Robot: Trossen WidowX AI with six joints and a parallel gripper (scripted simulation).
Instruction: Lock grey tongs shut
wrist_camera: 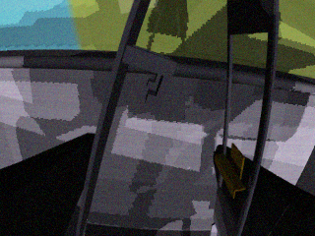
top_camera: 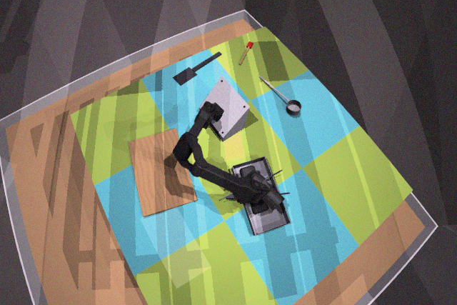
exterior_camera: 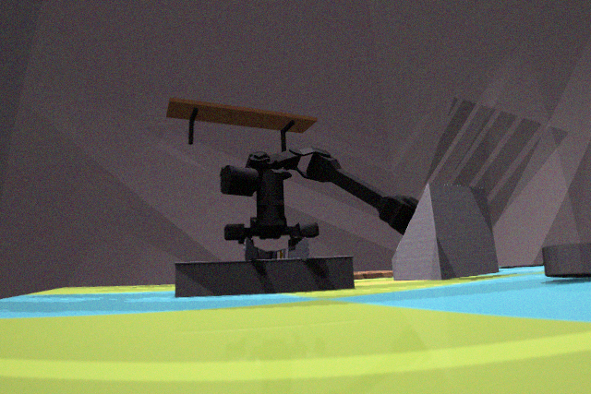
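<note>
My gripper tip is now 30 mm short of the dark roasting tin and 20 mm to the right of it. From my gripper tip the other things lie so: wooden board: 340 mm behind, 230 mm to the right, 20 mm below; yellow lock piece: 30 mm behind, 10 mm to the right, 40 mm above; black spatula: 700 mm behind, 250 mm to the left, 30 mm below.
</note>
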